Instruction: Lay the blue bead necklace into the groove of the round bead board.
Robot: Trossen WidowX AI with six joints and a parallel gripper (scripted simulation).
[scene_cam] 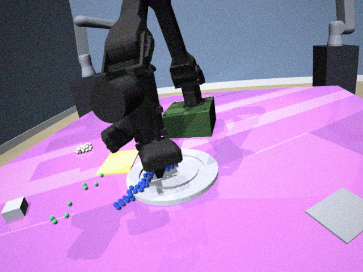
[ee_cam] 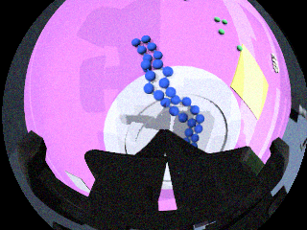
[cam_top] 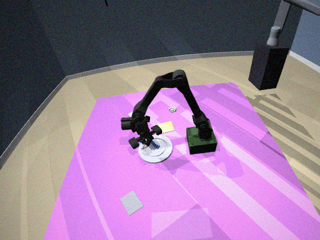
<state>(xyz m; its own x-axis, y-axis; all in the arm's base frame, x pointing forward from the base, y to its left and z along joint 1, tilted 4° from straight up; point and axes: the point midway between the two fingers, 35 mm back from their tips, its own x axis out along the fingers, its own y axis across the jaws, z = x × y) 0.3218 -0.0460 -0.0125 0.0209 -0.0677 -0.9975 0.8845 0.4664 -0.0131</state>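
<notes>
My gripper tip is now 40 mm past the round white bead board, 20 mm to the right of it and 10 mm above it. The rest, counted from my gripper tip: yellow sheet (140 mm to the right, 110 mm behind, 20 mm below); then grey tile (320 mm to the left, 100 mm ahead, 20 mm below); then cube (310 mm to the right, 110 mm ahead, 10 mm below).
</notes>
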